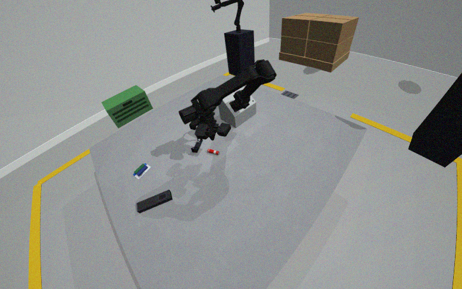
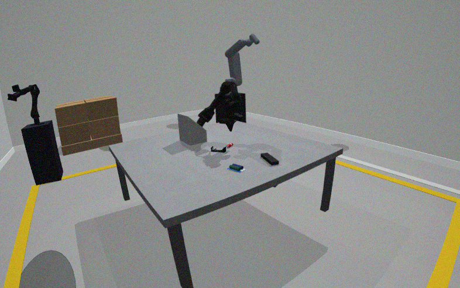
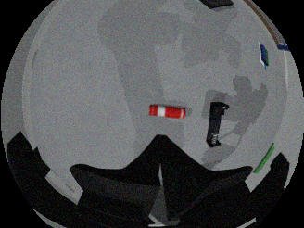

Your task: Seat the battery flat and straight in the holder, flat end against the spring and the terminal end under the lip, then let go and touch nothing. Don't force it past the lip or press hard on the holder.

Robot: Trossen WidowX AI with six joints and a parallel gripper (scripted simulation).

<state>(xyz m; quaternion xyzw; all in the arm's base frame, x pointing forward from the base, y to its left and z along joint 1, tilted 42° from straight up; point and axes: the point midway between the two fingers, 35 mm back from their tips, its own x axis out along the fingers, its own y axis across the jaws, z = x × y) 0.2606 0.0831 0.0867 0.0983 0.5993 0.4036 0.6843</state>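
Now: the battery 10 cm below my gripper tip, 2 cm to the right of it and 1 cm ahead of it. Also, from my gripper tip: flat black bar: 38 cm ahead, 9 cm below, 3 cm to the left; then white card: 36 cm ahead, 20 cm to the right, 10 cm below.
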